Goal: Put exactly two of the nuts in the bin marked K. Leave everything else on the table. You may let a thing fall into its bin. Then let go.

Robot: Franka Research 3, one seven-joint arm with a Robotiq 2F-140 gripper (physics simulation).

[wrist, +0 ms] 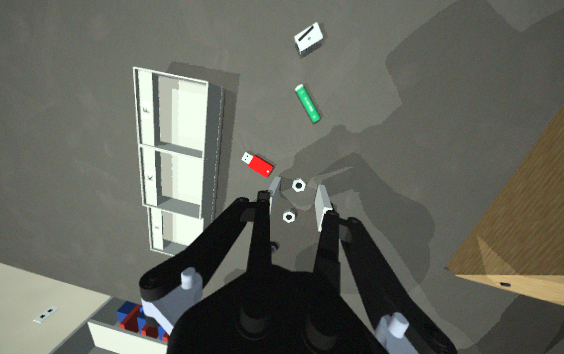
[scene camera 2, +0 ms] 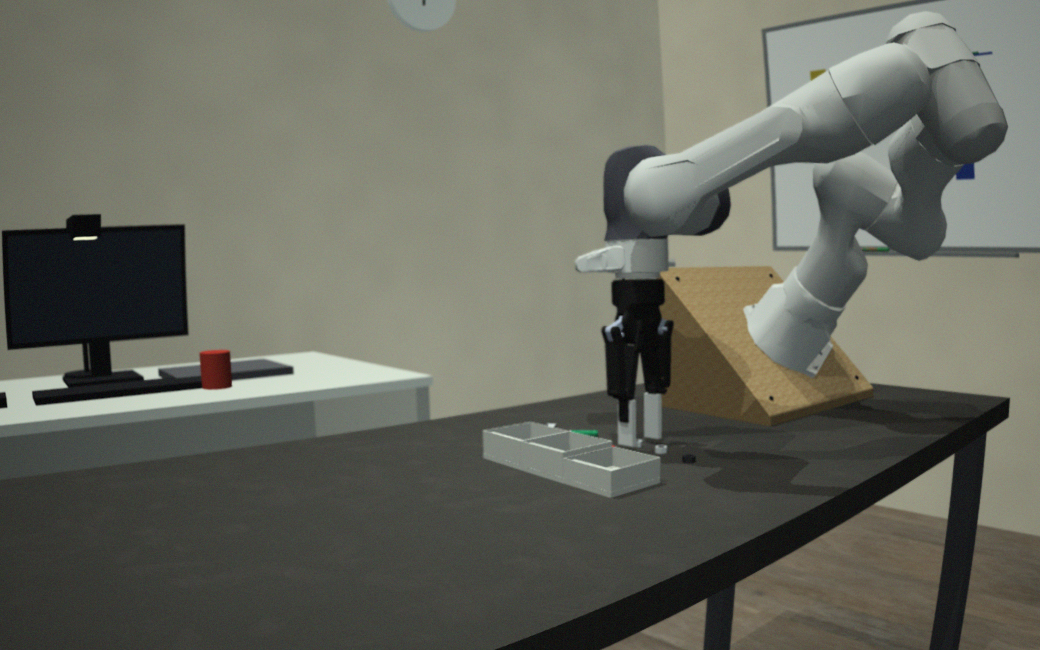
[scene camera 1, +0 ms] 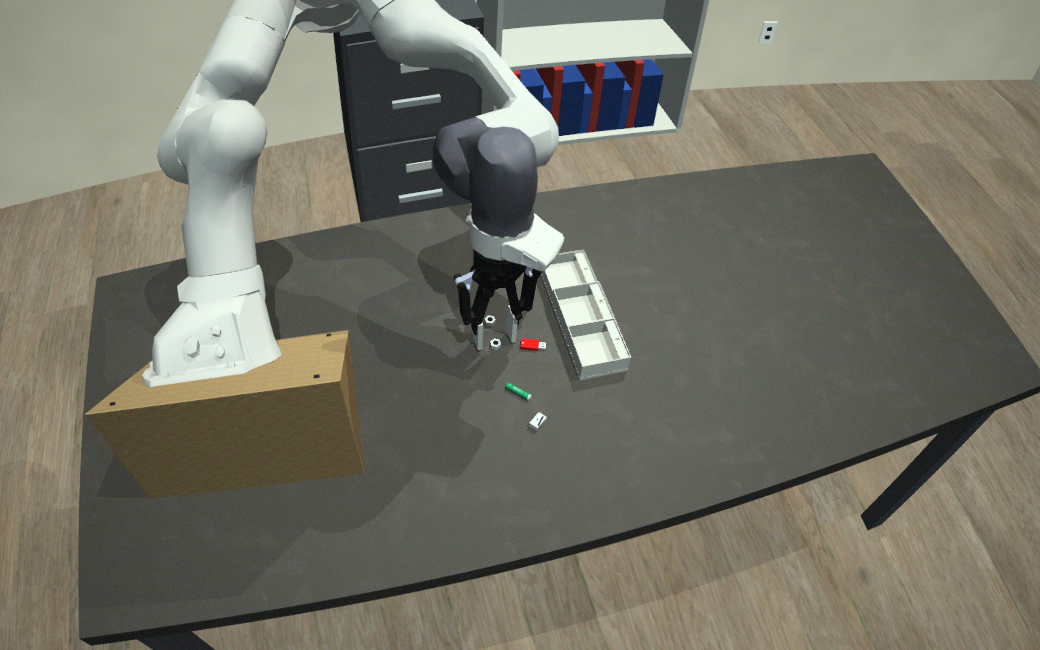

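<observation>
Two silver nuts lie on the table: one nut (scene camera 1: 495, 343) (wrist: 299, 185) between the fingertips, the other nut (scene camera 1: 490, 318) (wrist: 289, 216) close by, nearer the wrist camera's lower edge. A dark nut-like piece (scene camera 2: 688, 458) (wrist: 274, 247) lies farther along, partly hidden by a finger in the wrist view. My gripper (scene camera 1: 496, 344) (scene camera 2: 640, 440) (wrist: 297, 190) is partly open and empty, pointing down, its fingertips low over the table around the nuts. The bin marked K (scene camera 1: 584, 308) (wrist: 186, 181) is the middle compartment of the light grey three-part tray.
A red USB stick (scene camera 1: 530, 344) (wrist: 260, 165) lies beside one finger, towards the tray (scene camera 2: 525, 457). A green cylinder (scene camera 1: 518, 391) (wrist: 307, 103) and a white sharpener (scene camera 1: 537, 420) (wrist: 309, 38) lie farther off. The wooden base block (scene camera 1: 245, 436) stands behind the gripper.
</observation>
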